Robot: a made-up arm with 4 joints.
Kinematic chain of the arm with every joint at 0, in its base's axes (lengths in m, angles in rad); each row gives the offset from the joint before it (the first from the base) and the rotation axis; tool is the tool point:
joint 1: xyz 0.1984 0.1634 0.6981 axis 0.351 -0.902 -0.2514
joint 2: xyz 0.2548 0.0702 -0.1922 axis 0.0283 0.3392 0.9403
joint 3: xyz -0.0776 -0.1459 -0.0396 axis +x
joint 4: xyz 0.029 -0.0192 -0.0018 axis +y
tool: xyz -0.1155 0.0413 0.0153
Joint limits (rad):
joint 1: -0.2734..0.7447
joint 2: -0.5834..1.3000
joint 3: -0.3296..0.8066
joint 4: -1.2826..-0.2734
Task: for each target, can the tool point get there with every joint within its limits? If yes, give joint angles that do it. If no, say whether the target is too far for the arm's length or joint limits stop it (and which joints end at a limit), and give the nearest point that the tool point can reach.
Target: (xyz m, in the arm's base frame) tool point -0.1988 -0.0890 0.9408
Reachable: no: joint limits stop it (at a limit: joint 1, joint 3, joint 4) | nearest point 0.2303 0.1040 0.4575 | short by 0.674 m
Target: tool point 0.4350 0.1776 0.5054
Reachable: yes | joints 0.6359 -0.1768 0.2547 -0.6280
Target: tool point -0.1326 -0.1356 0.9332
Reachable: no: joint limits stop it (at a limit: joint 1, joint 3, joint 4) | nearest point 0.2415 0.0909 0.4611 | short by 0.643 m
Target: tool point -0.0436 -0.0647 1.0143
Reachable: no: joint limits stop it (at a limit: joint 1, joint 3, joint 4) | nearest point 0.2457 0.0865 0.4622 | short by 0.641 m
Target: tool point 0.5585 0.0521 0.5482
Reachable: yes | joints 0.5990 1.1095 0.1291 -0.9868
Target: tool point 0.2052 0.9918 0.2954
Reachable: no: too far | nearest point 0.3293 0.2396 0.4103 | short by 0.771 m
